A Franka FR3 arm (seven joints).
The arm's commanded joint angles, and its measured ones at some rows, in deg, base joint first. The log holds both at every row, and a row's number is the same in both.
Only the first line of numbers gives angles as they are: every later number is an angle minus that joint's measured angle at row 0.
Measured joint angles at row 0:
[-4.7 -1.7 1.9 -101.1 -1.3 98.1 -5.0]
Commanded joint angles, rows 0 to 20:
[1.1 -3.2 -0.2 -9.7 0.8 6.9 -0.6]
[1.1 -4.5 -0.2 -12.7 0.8 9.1 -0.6]
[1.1 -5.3 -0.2 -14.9 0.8 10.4 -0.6]
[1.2 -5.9 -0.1 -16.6 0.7 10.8 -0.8]
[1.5 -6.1 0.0 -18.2 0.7 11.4 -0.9]
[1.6 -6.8 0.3 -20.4 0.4 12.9 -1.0]
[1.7 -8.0 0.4 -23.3 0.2 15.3 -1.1]
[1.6 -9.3 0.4 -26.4 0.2 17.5 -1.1]
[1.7 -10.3 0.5 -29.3 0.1 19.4 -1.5]
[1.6 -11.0 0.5 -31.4 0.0 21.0 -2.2]
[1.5 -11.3 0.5 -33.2 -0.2 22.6 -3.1]
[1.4 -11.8 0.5 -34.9 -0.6 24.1 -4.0]
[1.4 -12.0 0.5 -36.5 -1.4 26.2 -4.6]
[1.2 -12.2 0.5 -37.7 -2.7 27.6 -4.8]
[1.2 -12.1 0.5 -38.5 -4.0 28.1 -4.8]
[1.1 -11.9 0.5 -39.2 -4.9 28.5 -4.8]
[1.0 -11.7 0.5 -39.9 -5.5 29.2 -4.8]
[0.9 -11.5 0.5 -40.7 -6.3 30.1 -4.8]
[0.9 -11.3 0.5 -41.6 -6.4 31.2 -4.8]
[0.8 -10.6 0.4 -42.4 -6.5 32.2 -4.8]
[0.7 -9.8 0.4 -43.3 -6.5 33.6 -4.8]
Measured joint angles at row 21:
[1.4 -9.8 0.3 -39.4 -5.6 29.2 -3.9]
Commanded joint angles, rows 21 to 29:
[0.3 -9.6 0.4 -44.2 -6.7 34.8 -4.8]
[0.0 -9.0 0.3 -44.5 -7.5 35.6 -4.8]
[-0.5 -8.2 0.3 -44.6 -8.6 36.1 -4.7]
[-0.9 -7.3 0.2 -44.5 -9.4 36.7 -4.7]
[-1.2 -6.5 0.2 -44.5 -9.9 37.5 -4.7]
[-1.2 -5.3 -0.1 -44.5 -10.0 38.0 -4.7]
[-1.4 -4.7 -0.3 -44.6 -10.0 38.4 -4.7]
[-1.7 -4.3 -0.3 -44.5 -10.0 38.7 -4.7]
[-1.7 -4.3 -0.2 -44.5 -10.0 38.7 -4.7]
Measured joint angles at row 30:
[-0.6 -5.5 -0.4 -44.1 -9.2 36.6 -4.1]
